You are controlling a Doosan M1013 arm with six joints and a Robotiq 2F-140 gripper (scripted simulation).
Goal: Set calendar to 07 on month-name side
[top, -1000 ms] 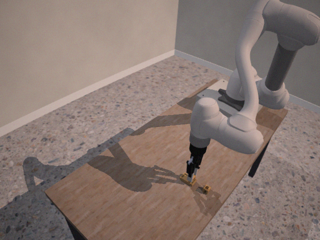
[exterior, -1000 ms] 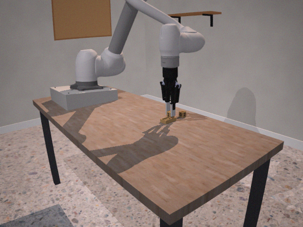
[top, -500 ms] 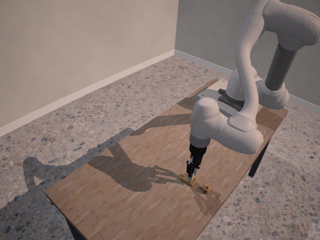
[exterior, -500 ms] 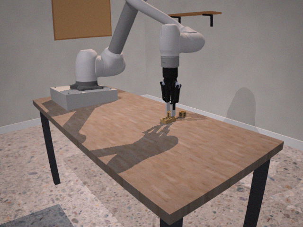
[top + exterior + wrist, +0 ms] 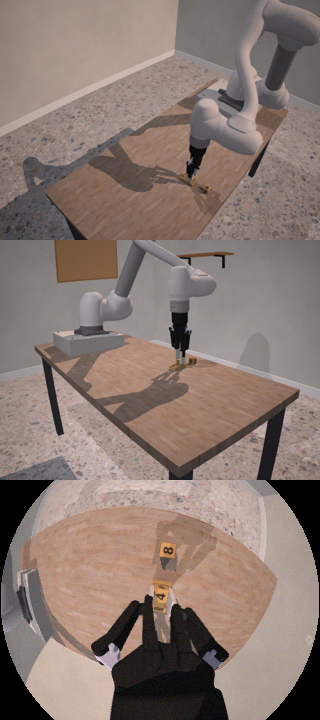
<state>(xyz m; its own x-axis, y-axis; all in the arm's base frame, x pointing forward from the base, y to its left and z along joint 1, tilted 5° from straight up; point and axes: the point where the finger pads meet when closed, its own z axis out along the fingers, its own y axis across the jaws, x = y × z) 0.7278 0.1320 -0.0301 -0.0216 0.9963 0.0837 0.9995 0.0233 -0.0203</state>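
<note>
Right now the tray is 5 cm below my hand and 2 cm to the right of it.
</note>
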